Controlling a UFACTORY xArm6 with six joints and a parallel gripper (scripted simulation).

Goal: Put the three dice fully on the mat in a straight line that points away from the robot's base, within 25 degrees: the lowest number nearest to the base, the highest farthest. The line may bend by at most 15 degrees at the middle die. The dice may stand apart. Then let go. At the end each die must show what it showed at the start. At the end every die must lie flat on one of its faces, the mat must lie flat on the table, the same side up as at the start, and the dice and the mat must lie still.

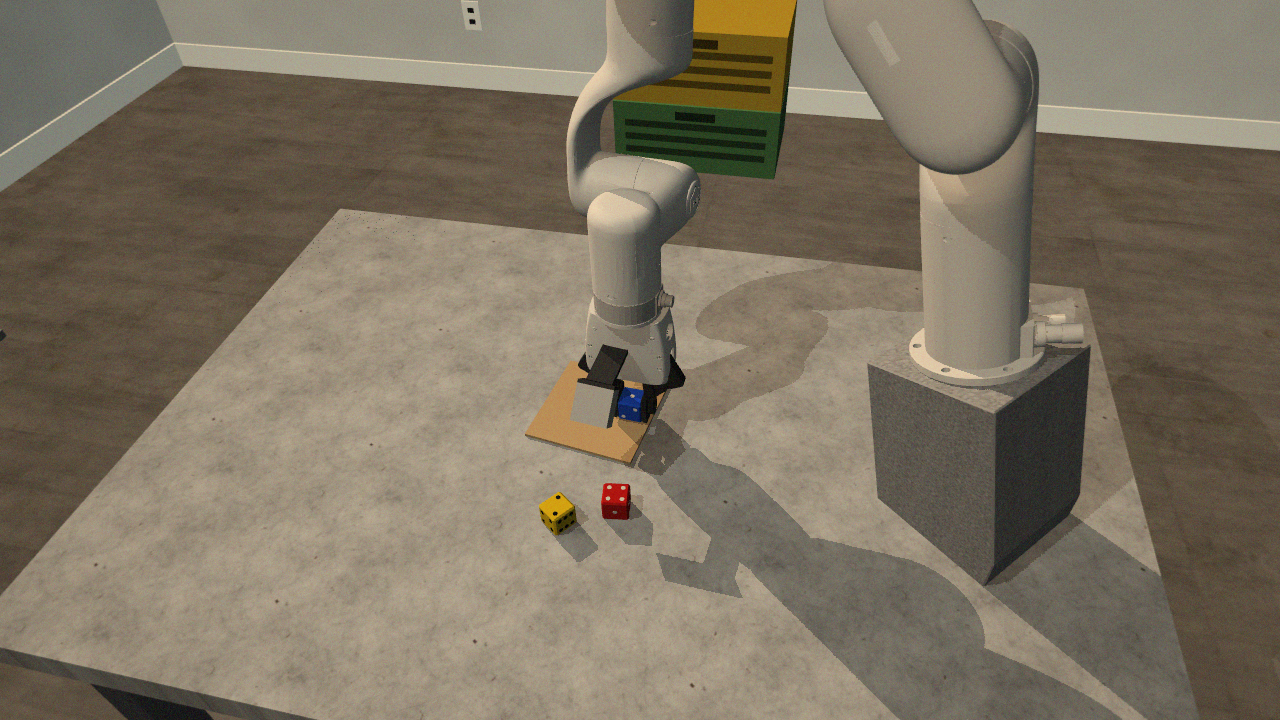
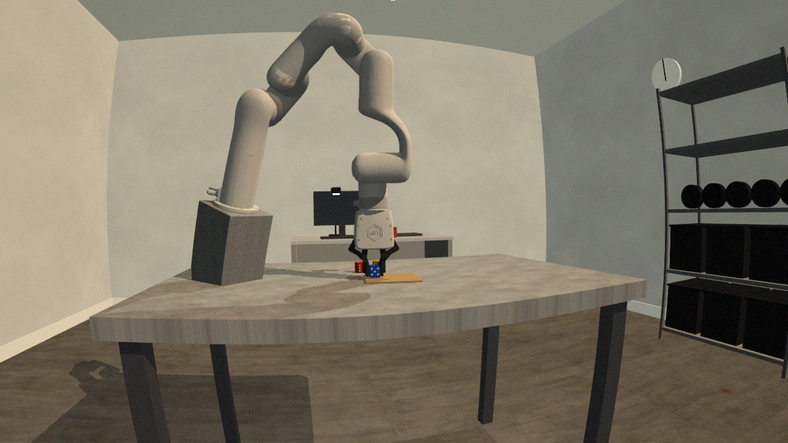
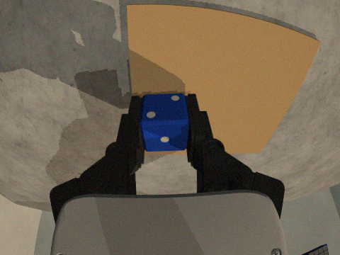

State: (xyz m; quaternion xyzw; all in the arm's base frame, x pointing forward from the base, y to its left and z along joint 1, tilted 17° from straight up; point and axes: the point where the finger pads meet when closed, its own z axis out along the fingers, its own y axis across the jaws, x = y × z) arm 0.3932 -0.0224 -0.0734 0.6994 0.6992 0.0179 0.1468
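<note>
My gripper is now 10 mm above the blue die. The rest, counted from my hand: red die 140 mm to the left, 20 mm behind, 10 mm below; then yellow die 170 mm to the left, 40 mm ahead, 10 mm below; then mat 50 mm ahead, 30 mm below.
</note>
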